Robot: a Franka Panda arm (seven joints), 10 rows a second.
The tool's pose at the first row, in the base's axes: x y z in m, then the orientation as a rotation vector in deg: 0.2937, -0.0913, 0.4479, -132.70, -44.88, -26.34
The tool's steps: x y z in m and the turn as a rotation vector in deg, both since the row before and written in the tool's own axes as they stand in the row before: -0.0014, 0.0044, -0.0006, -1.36, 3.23, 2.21; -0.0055, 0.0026, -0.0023, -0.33, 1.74, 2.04; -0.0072, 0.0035, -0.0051, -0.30, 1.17, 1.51; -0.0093, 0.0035, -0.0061, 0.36, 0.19, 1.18; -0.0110, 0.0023, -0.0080, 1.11, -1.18, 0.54; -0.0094, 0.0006, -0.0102, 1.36, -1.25, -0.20; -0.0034, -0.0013, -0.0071, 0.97, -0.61, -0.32
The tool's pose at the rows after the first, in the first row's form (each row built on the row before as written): 0.2954, -0.0950, 0.4456, -133.24, -40.60, -29.65; 0.2923, -0.1002, 0.4432, -133.29, -37.30, -30.84; 0.2876, -0.1082, 0.4413, -133.39, -34.91, -31.60; 0.2807, -0.1173, 0.4389, -133.19, -33.46, -31.12; 0.2712, -0.1272, 0.4375, -132.70, -33.53, -29.08; 0.2618, -0.1372, 0.4395, -131.84, -34.53, -27.22; 0.2571, -0.1424, 0.4434, -131.08, -35.31, -26.30
